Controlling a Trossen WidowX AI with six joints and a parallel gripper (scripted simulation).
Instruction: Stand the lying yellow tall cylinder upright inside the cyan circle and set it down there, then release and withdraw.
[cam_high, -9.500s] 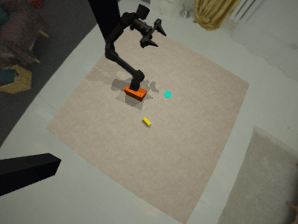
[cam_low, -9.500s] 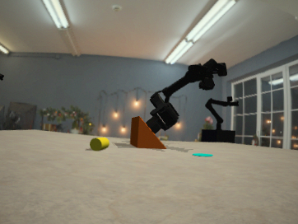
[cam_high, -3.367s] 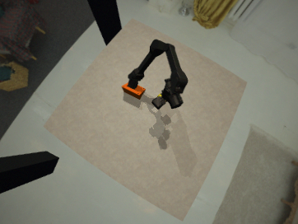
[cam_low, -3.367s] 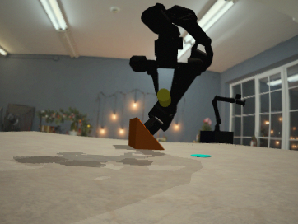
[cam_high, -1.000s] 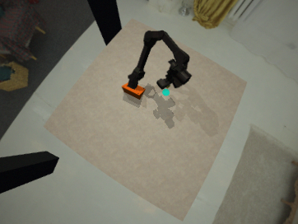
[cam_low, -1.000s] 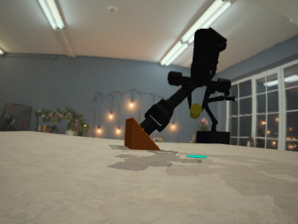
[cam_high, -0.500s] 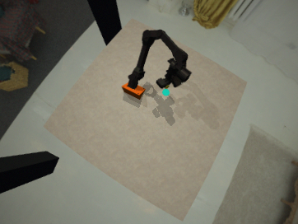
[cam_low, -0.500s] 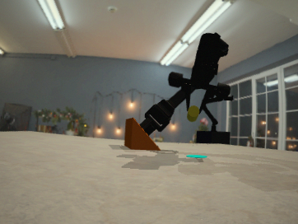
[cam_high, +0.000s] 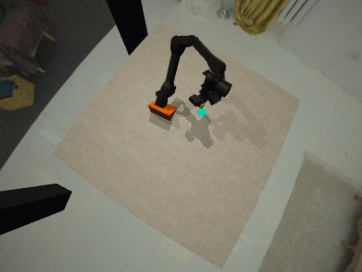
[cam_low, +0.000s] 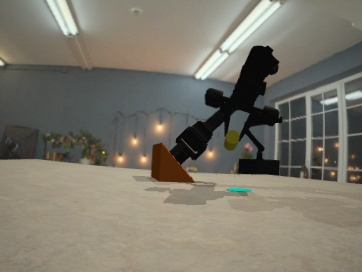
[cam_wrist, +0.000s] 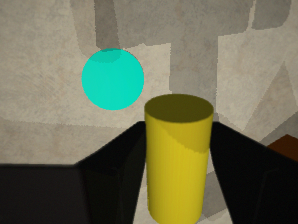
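My gripper tip is 12 cm above the cyan circle, 2 cm short of it and 1 cm to the right of it. Also, from my gripper tip: yellow cylinder: 2 cm behind, 1 cm to the left.
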